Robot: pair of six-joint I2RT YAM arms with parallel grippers.
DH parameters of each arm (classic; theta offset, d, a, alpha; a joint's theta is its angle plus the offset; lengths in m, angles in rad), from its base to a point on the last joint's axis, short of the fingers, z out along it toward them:
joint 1: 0 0.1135 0.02 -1.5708
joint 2: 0 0 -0.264 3.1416
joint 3: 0.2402 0 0.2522 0
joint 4: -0.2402 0 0.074 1.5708
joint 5: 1.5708 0 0 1.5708
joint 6: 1.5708 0.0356 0 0
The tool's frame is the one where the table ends.
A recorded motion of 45 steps. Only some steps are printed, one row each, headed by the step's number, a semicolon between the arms.
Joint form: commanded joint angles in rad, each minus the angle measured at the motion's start. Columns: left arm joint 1, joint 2, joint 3, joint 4, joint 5, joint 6; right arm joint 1, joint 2, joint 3, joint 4, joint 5, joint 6.
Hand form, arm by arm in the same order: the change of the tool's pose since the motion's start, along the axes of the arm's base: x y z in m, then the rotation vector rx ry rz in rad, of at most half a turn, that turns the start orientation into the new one. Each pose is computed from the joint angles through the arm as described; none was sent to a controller.
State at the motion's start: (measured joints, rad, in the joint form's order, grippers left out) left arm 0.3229 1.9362 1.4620 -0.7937 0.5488 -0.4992; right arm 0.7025 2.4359 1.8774 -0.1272 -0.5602 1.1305
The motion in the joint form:
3: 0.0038 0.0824 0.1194 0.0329 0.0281 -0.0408; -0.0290 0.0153 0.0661 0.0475 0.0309 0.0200
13: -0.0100 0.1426 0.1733 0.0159 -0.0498 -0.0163; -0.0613 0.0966 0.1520 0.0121 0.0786 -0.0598
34: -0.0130 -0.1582 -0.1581 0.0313 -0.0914 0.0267; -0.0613 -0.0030 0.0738 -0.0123 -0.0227 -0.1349
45: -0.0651 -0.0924 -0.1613 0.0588 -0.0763 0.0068; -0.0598 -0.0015 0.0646 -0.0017 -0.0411 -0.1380
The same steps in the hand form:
3: 0.0270 0.0098 0.0034 -0.0206 -0.0577 0.0270; 0.0210 -0.0045 0.0171 0.0523 -0.0709 -0.0640
13: 0.0393 0.0102 -0.0076 0.0525 -0.0232 0.0193; 0.0430 -0.0122 -0.0020 -0.0091 -0.1315 -0.0922
34: -0.0342 -0.0133 0.0114 0.1032 -0.0128 -0.0066; 0.0280 -0.0196 0.0248 0.0258 -0.1550 0.0258
45: -0.0219 -0.0297 -0.0107 0.0696 0.0279 -0.0484; 0.0266 -0.0189 0.0221 0.0351 -0.1510 0.0431

